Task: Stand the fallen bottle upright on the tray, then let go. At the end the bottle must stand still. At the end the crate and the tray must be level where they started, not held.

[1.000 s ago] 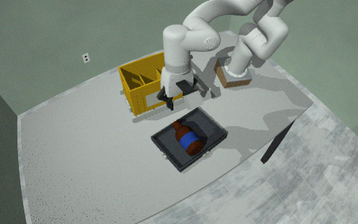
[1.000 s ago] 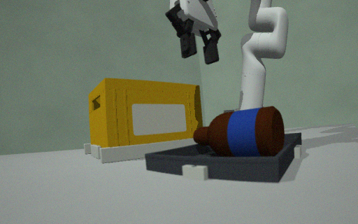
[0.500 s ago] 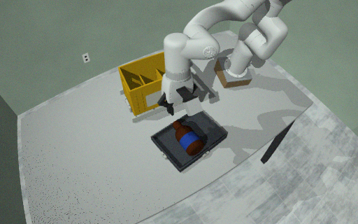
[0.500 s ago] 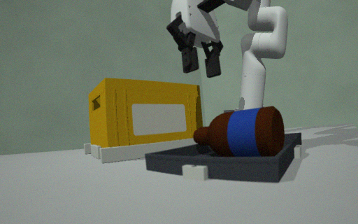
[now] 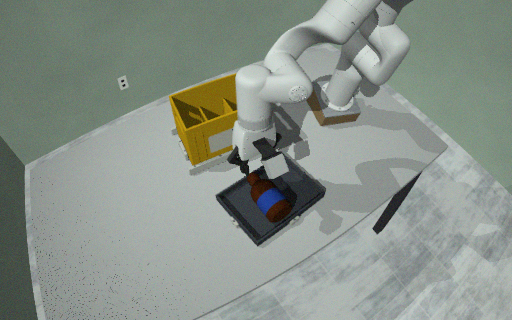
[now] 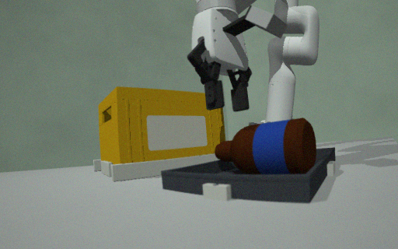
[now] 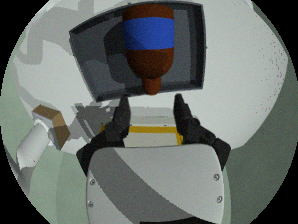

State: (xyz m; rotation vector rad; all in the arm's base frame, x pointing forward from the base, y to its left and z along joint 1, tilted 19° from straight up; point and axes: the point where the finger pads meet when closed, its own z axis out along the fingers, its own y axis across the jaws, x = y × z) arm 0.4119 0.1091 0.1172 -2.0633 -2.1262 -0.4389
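Now: the brown bottle 5 cm to the left of my hand and 8 cm below it. The rest, counted from my hand: dark grey tray 2 cm behind, 5 cm to the left, 11 cm below; then yellow crate 1 cm behind, 24 cm to the right, 4 cm below.
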